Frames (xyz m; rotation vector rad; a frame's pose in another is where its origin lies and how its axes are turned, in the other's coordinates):
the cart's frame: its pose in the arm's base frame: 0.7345 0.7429 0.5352 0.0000 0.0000 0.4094
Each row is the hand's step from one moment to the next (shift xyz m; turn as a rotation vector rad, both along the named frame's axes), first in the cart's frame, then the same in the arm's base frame.
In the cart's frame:
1: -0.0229 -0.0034 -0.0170 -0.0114 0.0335 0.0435
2: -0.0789 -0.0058 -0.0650 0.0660 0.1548 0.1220
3: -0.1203 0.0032 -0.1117 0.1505 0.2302 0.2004
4: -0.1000 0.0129 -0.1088 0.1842 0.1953 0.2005
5: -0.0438 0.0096 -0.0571 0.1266 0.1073 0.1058
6: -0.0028 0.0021 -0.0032 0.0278 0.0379 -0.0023
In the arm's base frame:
1: -0.0197 -0.0122 -0.0170 -0.0238 0.0262 0.0435
2: -0.0701 -0.0367 -0.0650 -0.0011 0.1683 0.1220
3: -0.1116 -0.0450 -0.1117 0.0464 0.2711 0.2004
4: -0.0969 -0.0280 -0.1088 0.0912 0.2525 0.2005
5: -0.0440 -0.0086 -0.0571 0.0734 0.1488 0.1058
6: -0.0034 0.0008 -0.0032 0.0104 0.0458 -0.0023

